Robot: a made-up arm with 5 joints.
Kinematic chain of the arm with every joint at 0, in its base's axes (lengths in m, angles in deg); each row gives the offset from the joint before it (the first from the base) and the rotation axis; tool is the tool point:
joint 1: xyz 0 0 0.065 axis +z
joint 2: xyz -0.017 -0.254 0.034 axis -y
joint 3: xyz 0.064 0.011 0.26 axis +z
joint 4: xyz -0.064 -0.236 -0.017 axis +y
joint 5: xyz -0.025 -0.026 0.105 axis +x
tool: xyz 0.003 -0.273 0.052
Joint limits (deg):
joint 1: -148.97..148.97
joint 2: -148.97..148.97
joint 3: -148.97..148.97
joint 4: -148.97..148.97
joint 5: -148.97..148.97
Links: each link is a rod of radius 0.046 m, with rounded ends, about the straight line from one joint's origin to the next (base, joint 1, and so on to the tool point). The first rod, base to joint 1, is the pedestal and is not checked.
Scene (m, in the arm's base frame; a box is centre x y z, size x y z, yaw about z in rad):
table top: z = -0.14
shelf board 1: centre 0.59 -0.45 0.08 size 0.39 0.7 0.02 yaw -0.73
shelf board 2: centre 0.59 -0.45 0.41 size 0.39 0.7 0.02 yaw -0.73
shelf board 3: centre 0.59 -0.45 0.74 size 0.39 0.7 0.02 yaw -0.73
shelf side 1: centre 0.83 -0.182 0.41 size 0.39 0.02 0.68 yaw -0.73
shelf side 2: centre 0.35 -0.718 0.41 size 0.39 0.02 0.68 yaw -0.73
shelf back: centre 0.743 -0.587 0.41 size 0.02 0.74 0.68 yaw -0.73
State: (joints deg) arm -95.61 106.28 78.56 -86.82 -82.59
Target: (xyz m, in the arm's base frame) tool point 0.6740 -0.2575 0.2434
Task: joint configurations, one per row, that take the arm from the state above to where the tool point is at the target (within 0.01 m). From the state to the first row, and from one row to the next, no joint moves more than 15 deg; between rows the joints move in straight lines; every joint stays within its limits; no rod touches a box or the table.
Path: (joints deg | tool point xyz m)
1: -85.51 99.38 88.80 -99.11 -83.38 | -0.7013 0.1696 0.3654
2: -75.40 92.47 99.04 -111.41 -84.18 | -0.6214 -0.0423 0.4587
3: -65.30 85.57 109.27 -123.70 -84.97 | -0.4666 -0.2162 0.5056
4: -55.19 78.67 119.51 -136.00 -85.76 | -0.2667 -0.3203 0.5003
5: -41.18 63.86 126.20 -136.00 -78.07 | -0.0491 -0.4068 0.4958
6: -27.17 49.05 132.89 -136.01 -70.38 | 0.1860 -0.3923 0.4465
7: -13.15 34.24 139.58 -136.01 -62.69 | 0.3809 -0.2757 0.3579
8: 0.86 19.43 146.26 -136.02 -55.00 | 0.4847 -0.0881 0.2434
9: 5.66 12.98 135.75 -125.10 -52.33 | 0.5587 -0.1482 0.2504
10: 10.46 6.53 125.23 -114.18 -49.66 | 0.6219 -0.2066 0.2481
11: 15.26 0.08 114.71 -103.26 -46.98 | 0.6740 -0.2574 0.2434

